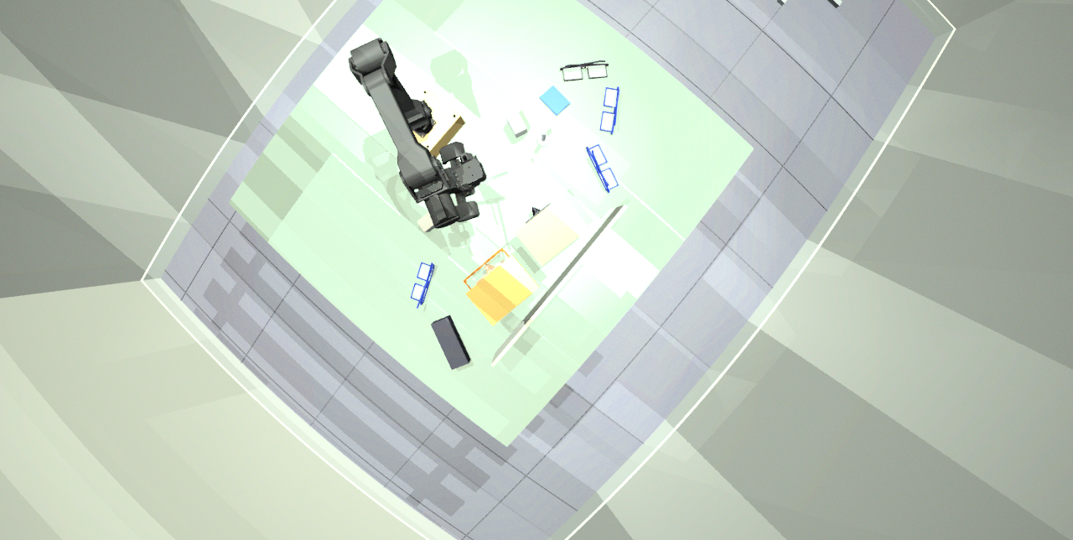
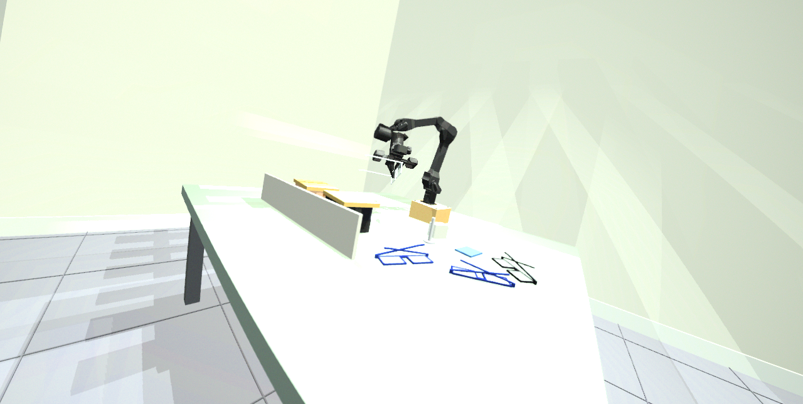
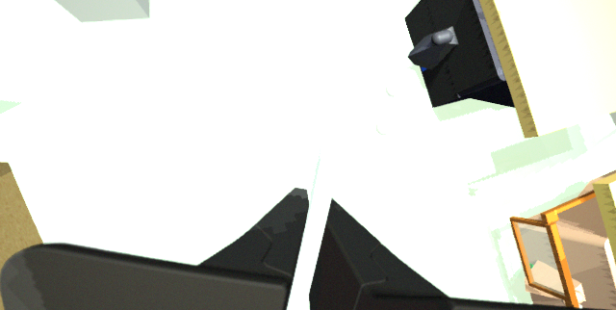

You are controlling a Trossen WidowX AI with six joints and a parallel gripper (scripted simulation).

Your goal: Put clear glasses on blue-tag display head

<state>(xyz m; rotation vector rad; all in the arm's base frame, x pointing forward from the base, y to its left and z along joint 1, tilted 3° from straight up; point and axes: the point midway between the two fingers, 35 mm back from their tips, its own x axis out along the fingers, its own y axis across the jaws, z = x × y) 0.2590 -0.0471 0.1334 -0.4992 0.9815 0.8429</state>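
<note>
My gripper tip is now 20 cm short of the black display head, 3 cm to the right of it and 13 cm above it. Round my gripper tip: long panel (34 cm ahead, 8 cm to the right, 13 cm below); small post (3 cm ahead, 23 cm to the left, 16 cm below); blue tag (3 cm behind, 36 cm to the left, 18 cm below).
</note>
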